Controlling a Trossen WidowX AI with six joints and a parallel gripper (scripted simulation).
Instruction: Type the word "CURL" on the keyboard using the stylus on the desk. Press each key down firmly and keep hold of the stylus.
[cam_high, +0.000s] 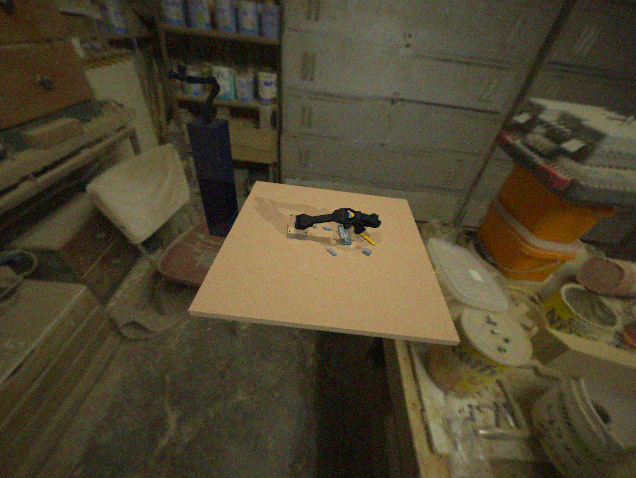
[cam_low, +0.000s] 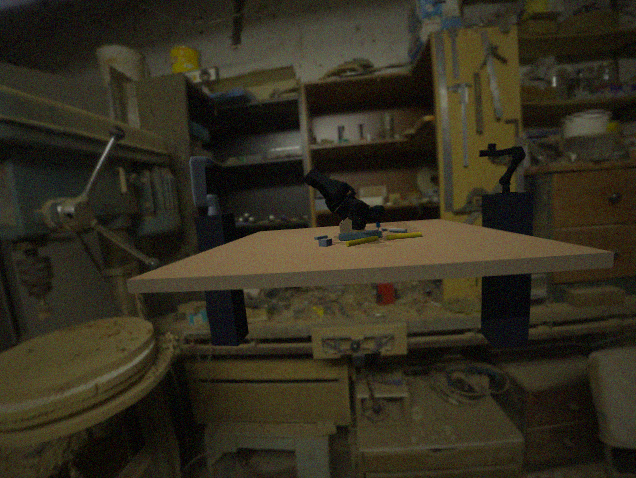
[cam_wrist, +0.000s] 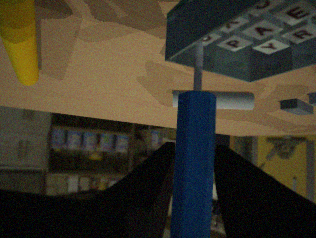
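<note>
Now: gripper tip 10 mm above the blue stylus. Also, from my gripper tip: yellow cylinder: 70 mm ahead, 100 mm to the left, 60 mm below; grey stylus tip: 50 mm below.
</note>
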